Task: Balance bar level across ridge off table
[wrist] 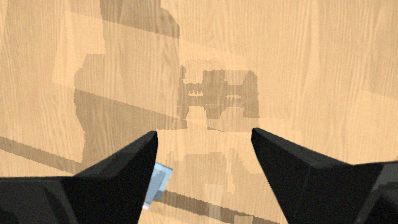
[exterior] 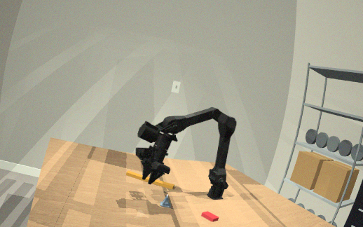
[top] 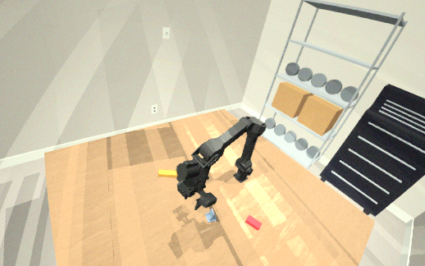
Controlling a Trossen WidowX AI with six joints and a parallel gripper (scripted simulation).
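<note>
The yellow bar is 9 cm behind my gripper tip, 20 cm to the right of it and 7 cm below it. From my gripper tip the other things lie so: red block: 22 cm behind, 19 cm to the left, 7 cm below.
</note>
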